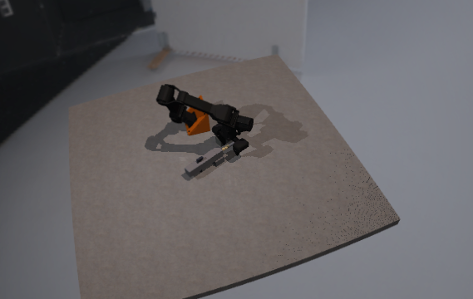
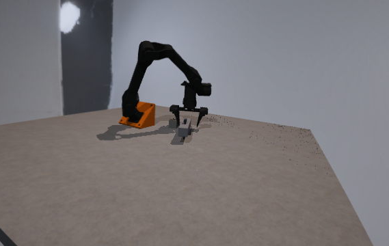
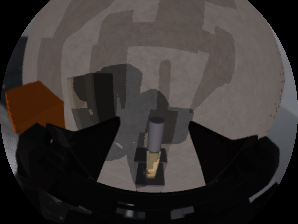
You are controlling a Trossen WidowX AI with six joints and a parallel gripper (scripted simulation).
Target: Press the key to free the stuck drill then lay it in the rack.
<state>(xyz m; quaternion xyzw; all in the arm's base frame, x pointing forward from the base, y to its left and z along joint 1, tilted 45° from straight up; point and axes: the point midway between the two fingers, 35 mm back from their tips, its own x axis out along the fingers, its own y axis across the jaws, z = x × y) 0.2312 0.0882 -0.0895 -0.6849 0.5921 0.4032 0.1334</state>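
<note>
My gripper tip is now 2 cm short of the drill, 4 cm to the left of it and 3 cm below it. The rest, counted from my gripper tip: grey rack: 8 cm behind, 1 cm to the right, 1 cm above; dark upright piece: 7 cm ahead, 16 cm to the right, 4 cm above; grey holder block: 6 cm ahead, 13 cm to the right, 3 cm above.
</note>
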